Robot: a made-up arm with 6 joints. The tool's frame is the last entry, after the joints. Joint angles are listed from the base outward.
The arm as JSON. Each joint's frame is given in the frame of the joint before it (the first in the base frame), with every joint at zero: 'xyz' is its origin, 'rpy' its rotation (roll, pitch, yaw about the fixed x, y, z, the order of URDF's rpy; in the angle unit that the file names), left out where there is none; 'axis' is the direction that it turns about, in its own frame. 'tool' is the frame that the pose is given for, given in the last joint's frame.
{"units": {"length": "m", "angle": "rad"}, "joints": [
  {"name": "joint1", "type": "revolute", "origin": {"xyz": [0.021, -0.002, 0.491]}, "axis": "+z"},
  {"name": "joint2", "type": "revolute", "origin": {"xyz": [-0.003, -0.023, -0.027], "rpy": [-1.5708, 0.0, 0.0]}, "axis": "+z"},
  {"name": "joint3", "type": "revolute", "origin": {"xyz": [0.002, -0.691, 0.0], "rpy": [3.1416, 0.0, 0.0]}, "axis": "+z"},
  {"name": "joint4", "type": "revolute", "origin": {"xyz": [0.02, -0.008, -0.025], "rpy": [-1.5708, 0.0, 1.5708]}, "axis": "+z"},
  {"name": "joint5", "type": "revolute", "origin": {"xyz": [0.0, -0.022, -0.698], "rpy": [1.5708, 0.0, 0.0]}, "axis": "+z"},
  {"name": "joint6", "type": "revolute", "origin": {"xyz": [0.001, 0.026, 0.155], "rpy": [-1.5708, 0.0, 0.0]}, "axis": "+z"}
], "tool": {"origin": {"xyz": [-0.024, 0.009, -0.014], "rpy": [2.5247, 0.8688, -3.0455]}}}
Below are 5 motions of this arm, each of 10 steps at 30 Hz.
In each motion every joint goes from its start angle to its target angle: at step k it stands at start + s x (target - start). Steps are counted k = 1, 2, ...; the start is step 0. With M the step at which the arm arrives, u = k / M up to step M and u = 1 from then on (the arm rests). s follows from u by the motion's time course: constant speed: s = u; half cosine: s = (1 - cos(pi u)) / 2; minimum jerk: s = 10 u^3 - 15 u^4 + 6 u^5.
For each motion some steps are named. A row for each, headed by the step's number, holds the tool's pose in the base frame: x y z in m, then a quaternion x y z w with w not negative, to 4 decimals.
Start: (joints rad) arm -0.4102 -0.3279 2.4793 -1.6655 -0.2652 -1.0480
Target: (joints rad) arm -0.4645 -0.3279 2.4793 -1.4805 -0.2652 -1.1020
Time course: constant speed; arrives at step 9
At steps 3, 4, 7, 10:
3: -0.7385 0.3519 1.5012 -0.3689 -0.3826 0.7748 0.3424
4: -0.7378 0.3535 1.5012 -0.3704 -0.3865 0.7695 0.3482
7: -0.7357 0.3585 1.5010 -0.3749 -0.3980 0.7533 0.3654
10: -0.7344 0.3619 1.5005 -0.3779 -0.4056 0.7422 0.3765

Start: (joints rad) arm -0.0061 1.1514 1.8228 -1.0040 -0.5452 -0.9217
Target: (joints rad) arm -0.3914 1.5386 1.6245 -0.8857 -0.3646 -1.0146
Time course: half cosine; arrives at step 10
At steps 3, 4, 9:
3: 1.3289 -0.1979 0.9468 0.4135 0.1229 0.4984 0.7520
4: 1.3453 -0.2739 0.8571 0.4412 0.1296 0.4549 0.7626
9: 1.2867 -0.6119 0.4364 0.5553 0.1455 0.2493 0.7800

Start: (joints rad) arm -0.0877 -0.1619 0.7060 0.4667 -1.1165 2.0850
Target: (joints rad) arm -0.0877 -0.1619 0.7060 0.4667 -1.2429 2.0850
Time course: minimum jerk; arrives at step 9
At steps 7, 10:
7: 0.2848 -0.1987 1.7558 0.8782 -0.4585 0.1265 0.0501
10: 0.2849 -0.1987 1.7559 0.8782 -0.4597 0.1218 0.0504

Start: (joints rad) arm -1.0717 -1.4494 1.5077 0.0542 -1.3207 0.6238
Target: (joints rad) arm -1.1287 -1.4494 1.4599 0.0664 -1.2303 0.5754
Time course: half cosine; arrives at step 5
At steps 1, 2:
1: -0.7875 1.1184 0.6722 -0.4624 -0.0636 -0.7757 0.4249
2: -0.7703 1.1285 0.6803 -0.4618 -0.0676 -0.7778 0.4210

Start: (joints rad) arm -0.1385 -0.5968 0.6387 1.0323 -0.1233 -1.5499
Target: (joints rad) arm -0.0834 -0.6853 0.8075 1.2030 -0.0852 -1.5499
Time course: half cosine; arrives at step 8
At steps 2, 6, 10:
2: -0.2990 -0.0242 1.7460 -0.1574 -0.2768 -0.0132 0.9478
6: -0.4677 -0.0041 1.7239 -0.1985 -0.3583 -0.0534 0.9107
10: -0.5024 -0.0016 1.7157 -0.2053 -0.3746 -0.0627 0.9020

